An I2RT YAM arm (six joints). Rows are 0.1 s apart.
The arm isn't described. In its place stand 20 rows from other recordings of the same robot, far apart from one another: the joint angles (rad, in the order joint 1, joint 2, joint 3, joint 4, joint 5, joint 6), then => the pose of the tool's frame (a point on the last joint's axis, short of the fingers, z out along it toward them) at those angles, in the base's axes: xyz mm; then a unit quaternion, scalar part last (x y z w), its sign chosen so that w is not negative.
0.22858, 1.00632, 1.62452, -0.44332, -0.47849, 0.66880 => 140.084 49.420 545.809 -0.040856 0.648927 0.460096 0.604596
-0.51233, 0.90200, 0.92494, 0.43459, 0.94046, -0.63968 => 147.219 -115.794 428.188 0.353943 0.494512 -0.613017 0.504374
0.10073, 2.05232, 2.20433, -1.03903, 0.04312, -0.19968 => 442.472 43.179 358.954 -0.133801 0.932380 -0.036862 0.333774
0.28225, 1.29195, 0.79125, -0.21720, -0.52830, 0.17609 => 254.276 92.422 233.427 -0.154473 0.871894 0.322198 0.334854
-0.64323, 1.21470, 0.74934, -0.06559, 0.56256, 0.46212 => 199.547 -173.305 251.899 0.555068 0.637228 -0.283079 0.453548
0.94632, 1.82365, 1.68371, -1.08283, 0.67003, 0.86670 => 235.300 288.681 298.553 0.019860 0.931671 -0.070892 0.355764
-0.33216, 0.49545, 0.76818, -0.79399, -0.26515, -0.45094 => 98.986 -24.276 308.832 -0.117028 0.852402 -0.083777 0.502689
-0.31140, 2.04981, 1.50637, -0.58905, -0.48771, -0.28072 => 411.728 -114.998 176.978 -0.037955 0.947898 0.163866 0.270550
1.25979, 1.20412, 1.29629, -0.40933, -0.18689, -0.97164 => 75.511 256.532 408.259 -0.748354 0.305264 0.158639 0.567111
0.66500, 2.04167, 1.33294, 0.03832, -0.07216, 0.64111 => 353.022 280.083 166.822 -0.026443 0.899525 0.290021 0.325642
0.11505, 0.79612, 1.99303, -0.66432, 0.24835, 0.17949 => -36.306 -13.004 607.251 0.123343 0.488562 0.065646 0.861269
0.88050, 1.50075, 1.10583, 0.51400, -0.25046, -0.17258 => 221.456 282.018 350.864 -0.411731 0.522428 0.334982 0.667333
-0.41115, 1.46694, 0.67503, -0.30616, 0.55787, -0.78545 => 226.113 -119.144 151.089 -0.110547 0.930296 -0.347975 0.035248
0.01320, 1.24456, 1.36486, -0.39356, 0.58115, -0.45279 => 271.560 -15.960 424.545 -0.007840 0.782766 -0.349014 0.515175
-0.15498, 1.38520, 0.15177, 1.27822, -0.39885, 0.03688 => 215.244 -19.635 166.421 -0.077642 0.687998 0.094862 0.715284
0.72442, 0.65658, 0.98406, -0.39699, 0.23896, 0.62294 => 104.357 81.096 402.725 0.044377 0.729226 0.354391 0.583667
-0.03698, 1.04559, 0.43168, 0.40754, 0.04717, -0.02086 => 229.475 -10.169 227.378 0.021123 0.775818 -0.036524 0.629544
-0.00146, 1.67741, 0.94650, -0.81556, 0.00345, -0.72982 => 273.230 -0.521 147.561 -0.356137 0.934353 -0.005960 0.010742
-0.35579, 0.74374, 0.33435, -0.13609, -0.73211, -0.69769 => 158.497 -33.512 197.631 -0.311433 0.771980 0.039395 0.552725
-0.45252, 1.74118, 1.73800, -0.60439, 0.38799, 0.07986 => 351.841 -186.029 371.842 0.314914 0.815506 -0.252096 0.415002
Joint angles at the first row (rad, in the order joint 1, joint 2, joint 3, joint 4, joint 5, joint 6):
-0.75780, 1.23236, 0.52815, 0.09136, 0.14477, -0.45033
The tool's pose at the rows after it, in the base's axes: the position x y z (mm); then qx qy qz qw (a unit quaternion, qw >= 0):
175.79 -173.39 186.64 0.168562 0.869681 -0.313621 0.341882
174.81 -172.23 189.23 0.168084 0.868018 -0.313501 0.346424
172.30 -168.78 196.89 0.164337 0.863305 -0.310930 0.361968
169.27 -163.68 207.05 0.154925 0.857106 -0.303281 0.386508
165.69 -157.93 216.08 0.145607 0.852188 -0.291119 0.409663
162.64 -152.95 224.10 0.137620 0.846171 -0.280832 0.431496
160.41 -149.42 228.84 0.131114 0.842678 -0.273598 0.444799
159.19 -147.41 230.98 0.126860 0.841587 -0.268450 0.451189
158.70 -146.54 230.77 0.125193 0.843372 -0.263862 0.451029
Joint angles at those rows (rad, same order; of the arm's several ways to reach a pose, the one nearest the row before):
-0.75778, 1.23082, 0.52663, 0.09097, 0.14441, -0.44994
-0.75780, 1.21633, 0.52622, 0.08489, 0.13943, -0.44842
-0.75780, 1.17513, 0.52624, 0.06847, 0.11730, -0.44499
-0.75740, 1.12099, 0.52701, 0.04866, 0.07421, -0.44155
-0.75742, 1.06752, 0.52777, 0.02190, 0.02575, -0.43393
-0.75741, 1.02215, 0.52893, 0.00398, -0.01697, -0.42477
-0.75740, 0.99242, 0.52893, -0.00897, -0.04595, -0.42057
-0.75741, 0.97712, 0.52890, -0.01813, -0.06351, -0.41905
-0.75742, 0.97333, 0.52890, -0.02804, -0.07191, -0.41867

